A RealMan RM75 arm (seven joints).
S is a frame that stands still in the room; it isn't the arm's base.
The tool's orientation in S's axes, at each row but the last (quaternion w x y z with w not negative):
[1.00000, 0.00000, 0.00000, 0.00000]
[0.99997, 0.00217, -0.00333, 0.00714]
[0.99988, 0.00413, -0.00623, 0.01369]
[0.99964, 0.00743, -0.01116, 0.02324]
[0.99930, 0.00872, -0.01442, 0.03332]
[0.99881, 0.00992, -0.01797, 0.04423]
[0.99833, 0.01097, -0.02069, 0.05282]
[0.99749, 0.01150, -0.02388, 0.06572]
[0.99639, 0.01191, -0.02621, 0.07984]
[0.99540, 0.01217, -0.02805, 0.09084]
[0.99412, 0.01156, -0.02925, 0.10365]
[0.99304, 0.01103, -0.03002, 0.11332]
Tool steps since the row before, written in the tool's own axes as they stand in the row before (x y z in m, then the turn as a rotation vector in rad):
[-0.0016, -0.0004, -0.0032, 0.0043, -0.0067, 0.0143]
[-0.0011, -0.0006, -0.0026, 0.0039, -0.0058, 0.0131]
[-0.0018, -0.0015, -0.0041, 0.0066, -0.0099, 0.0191]
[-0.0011, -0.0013, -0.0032, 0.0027, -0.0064, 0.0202]
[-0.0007, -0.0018, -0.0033, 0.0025, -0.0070, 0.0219]
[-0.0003, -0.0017, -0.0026, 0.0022, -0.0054, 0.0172]
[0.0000, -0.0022, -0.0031, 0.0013, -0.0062, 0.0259]
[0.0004, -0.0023, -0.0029, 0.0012, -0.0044, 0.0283]
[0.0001, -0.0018, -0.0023, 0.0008, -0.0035, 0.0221]
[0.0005, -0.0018, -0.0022, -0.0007, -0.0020, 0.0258]
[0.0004, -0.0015, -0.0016, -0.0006, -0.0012, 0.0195]
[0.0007, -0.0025, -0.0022, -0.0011, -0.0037, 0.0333]
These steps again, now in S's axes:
[-0.0016, -0.0004, -0.0032, 0.0043, -0.0067, 0.0143]
[-0.0011, -0.0006, -0.0026, 0.0039, -0.0058, 0.0131]
[-0.0017, -0.0015, -0.0041, 0.0066, -0.0099, 0.0191]
[-0.0010, -0.0013, -0.0032, 0.0026, -0.0066, 0.0202]
[-0.0005, -0.0018, -0.0033, 0.0023, -0.0072, 0.0218]
[-0.0001, -0.0017, -0.0026, 0.0021, -0.0056, 0.0172]
[0.0004, -0.0021, -0.0031, 0.0009, -0.0067, 0.0258]
[0.0008, -0.0022, -0.0029, 0.0005, -0.0049, 0.0282]
[0.0005, -0.0017, -0.0023, 0.0002, -0.0039, 0.0220]
[0.0009, -0.0016, -0.0022, -0.0017, -0.0028, 0.0257]
[0.0008, -0.0013, -0.0016, -0.0014, -0.0019, 0.0194]
[0.0014, -0.0022, -0.0022, -0.0021, -0.0048, 0.0331]

